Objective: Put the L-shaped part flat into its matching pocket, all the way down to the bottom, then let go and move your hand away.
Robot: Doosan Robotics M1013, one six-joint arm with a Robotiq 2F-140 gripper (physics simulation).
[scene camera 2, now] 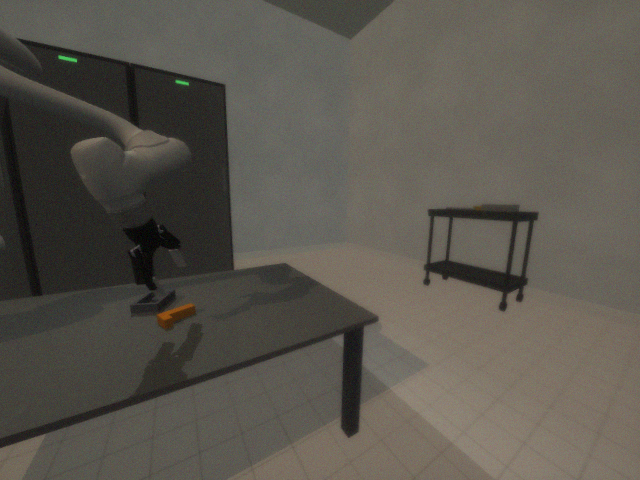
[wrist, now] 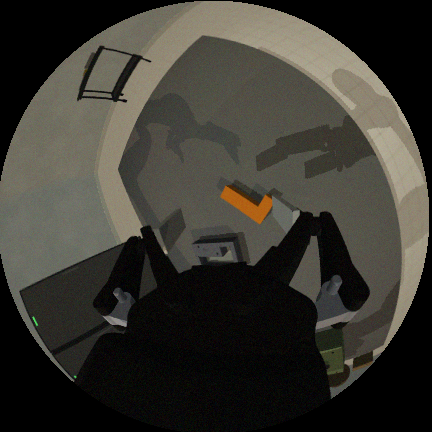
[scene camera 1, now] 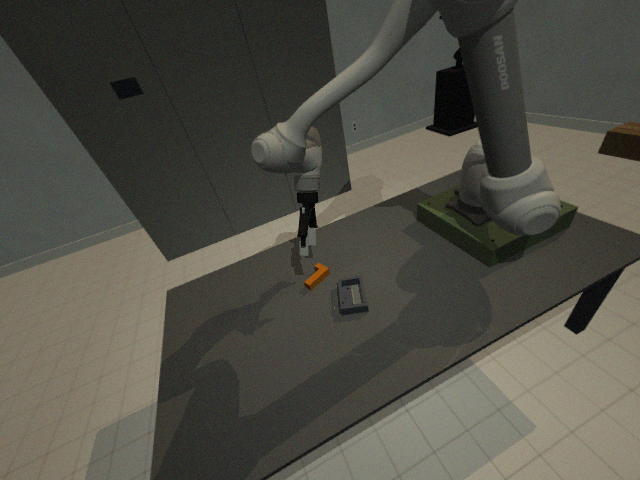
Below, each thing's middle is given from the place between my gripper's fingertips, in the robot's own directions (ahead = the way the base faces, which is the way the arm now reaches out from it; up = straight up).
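My gripper's 13 cm above the orange L-shaped part (wrist: 255, 210) and 1 cm to the right of it. There's a grey pocket block (wrist: 218, 251) too, and that one's 12 cm below my hand, 9 cm behind it and 17 cm to the left of it.
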